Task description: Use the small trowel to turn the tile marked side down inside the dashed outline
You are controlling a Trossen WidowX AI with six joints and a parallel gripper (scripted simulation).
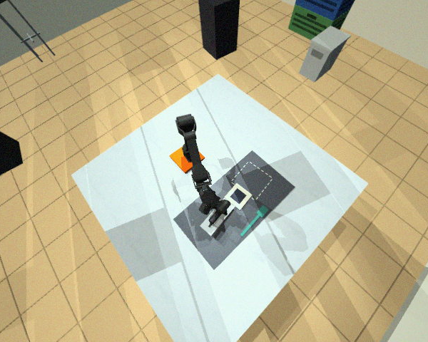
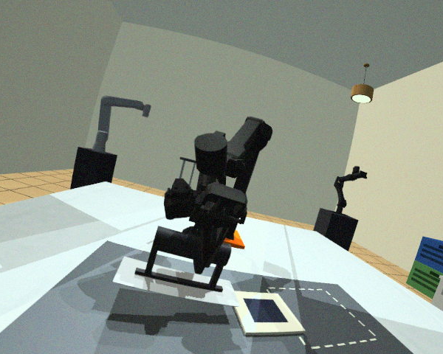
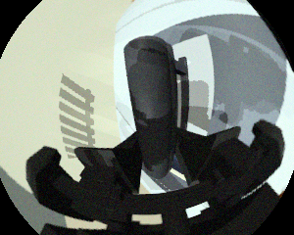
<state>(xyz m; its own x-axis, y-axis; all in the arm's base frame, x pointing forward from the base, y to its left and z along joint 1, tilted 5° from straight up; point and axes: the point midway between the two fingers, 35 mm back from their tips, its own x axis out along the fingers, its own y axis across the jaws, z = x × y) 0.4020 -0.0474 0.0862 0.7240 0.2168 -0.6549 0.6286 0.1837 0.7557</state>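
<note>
Now: the dark mat 30 mm behind my gripper tip, 100 mm to the left of it and 110 mm below it. Round my gripper tip: tile: 50 mm behind, 130 mm to the left, 80 mm below; then teal trowel: 100 mm ahead, 140 mm to the left, 80 mm below.
</note>
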